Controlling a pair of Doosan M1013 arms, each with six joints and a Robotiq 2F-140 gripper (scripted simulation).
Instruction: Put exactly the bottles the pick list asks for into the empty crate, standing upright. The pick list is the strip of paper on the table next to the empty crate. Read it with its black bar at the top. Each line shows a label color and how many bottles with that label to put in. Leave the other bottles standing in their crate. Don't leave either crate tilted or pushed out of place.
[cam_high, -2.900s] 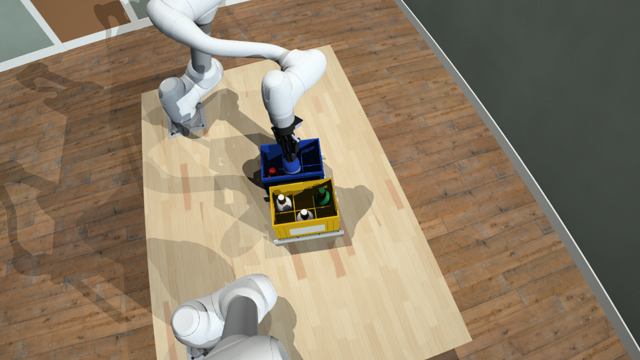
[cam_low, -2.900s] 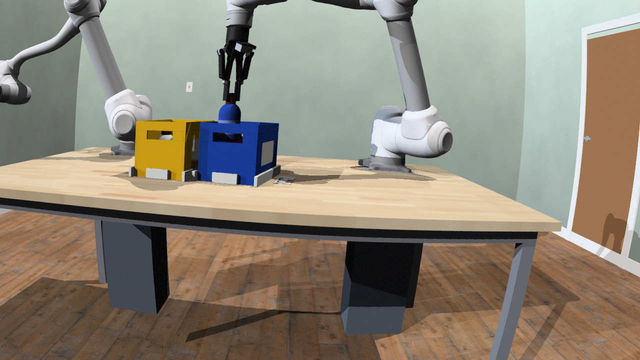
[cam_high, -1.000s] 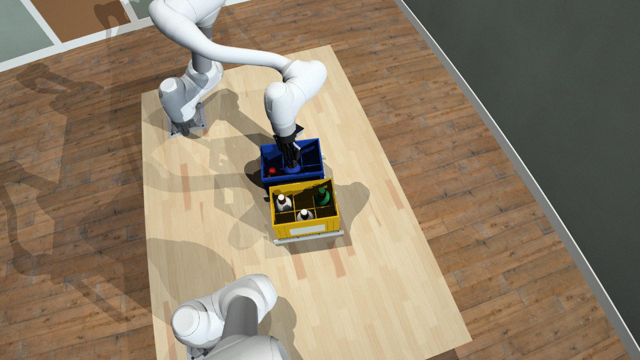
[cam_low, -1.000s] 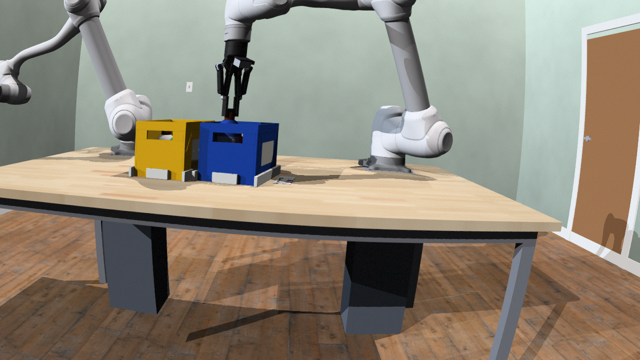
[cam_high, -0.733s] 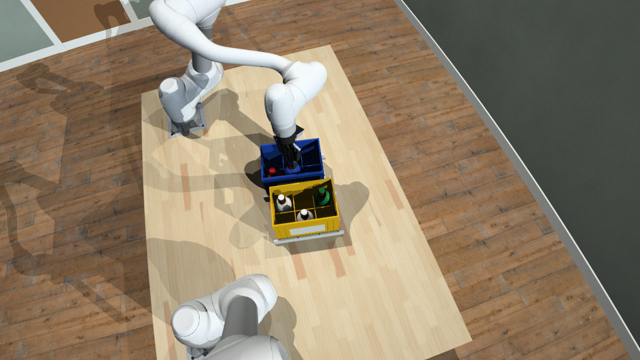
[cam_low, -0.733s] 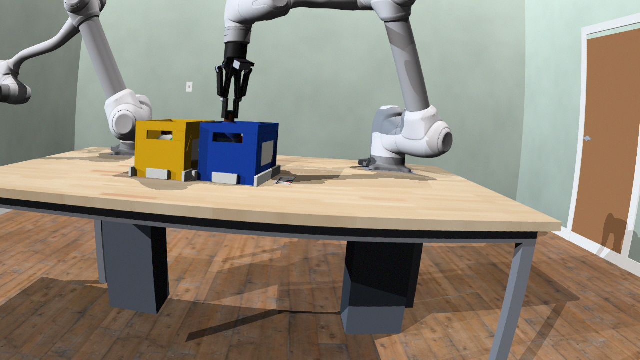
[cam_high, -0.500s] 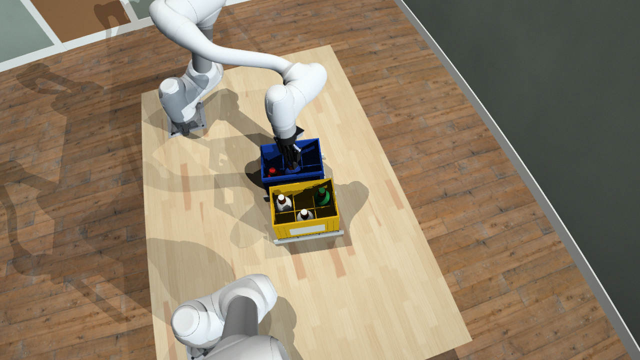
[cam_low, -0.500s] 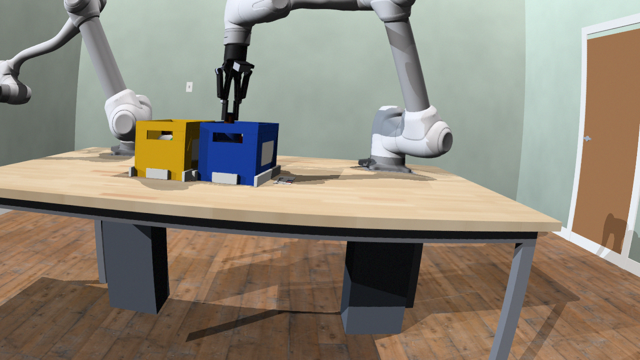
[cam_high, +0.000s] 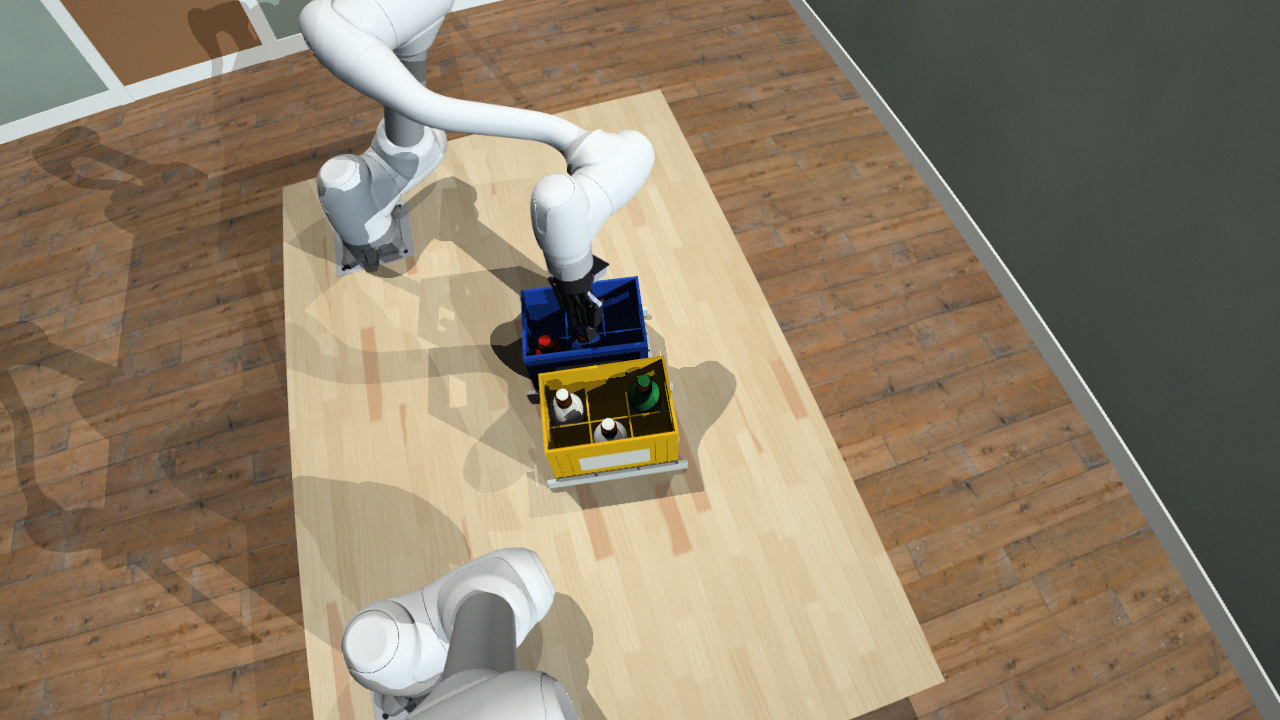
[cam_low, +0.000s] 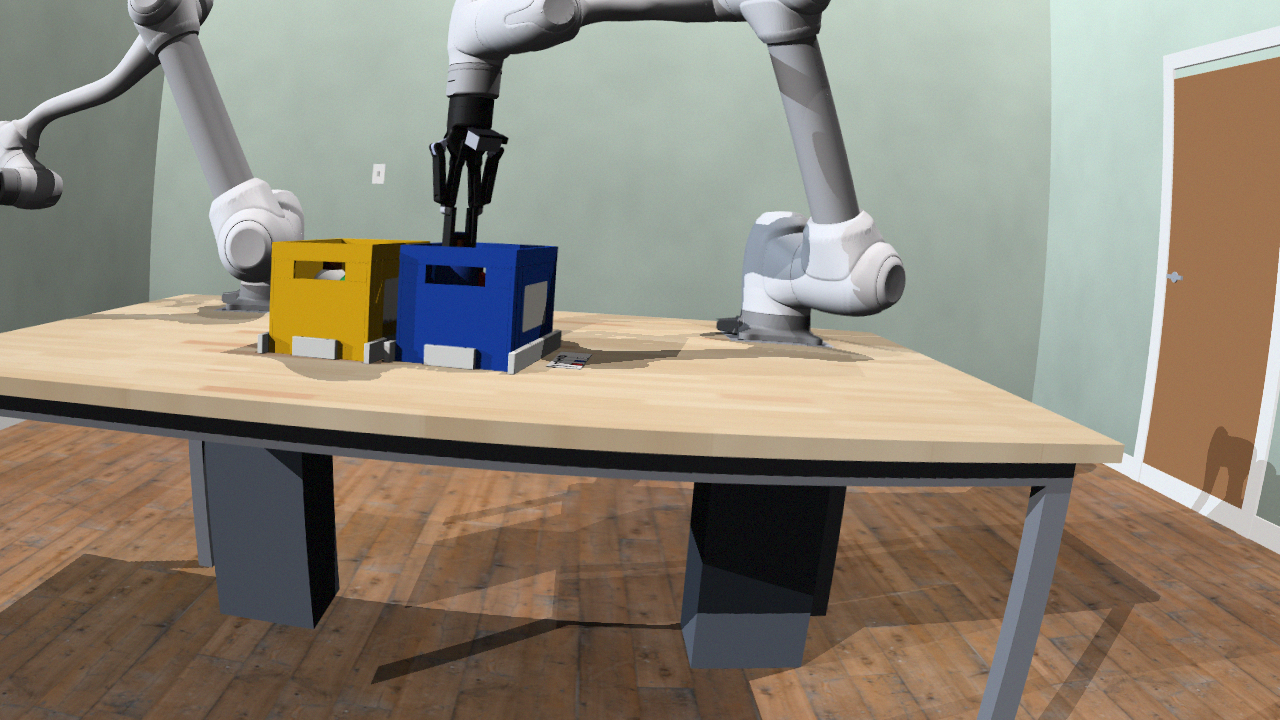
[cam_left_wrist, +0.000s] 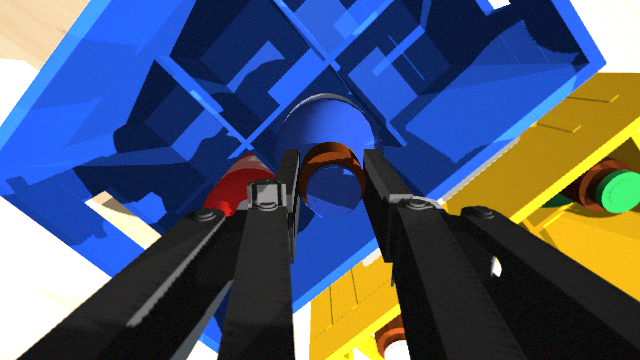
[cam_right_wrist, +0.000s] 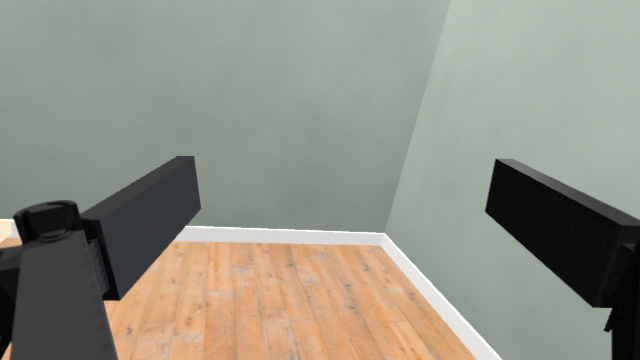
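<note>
My left hand is 80 mm above the blue bottle. From my left hand the other things lie so: red bottle (90 mm behind, 10 mm to the left, 110 mm below); green bottle (90 mm ahead, 150 mm to the right, 110 mm below); blue crate (10 mm ahead, 40 mm to the left, 120 mm below).
</note>
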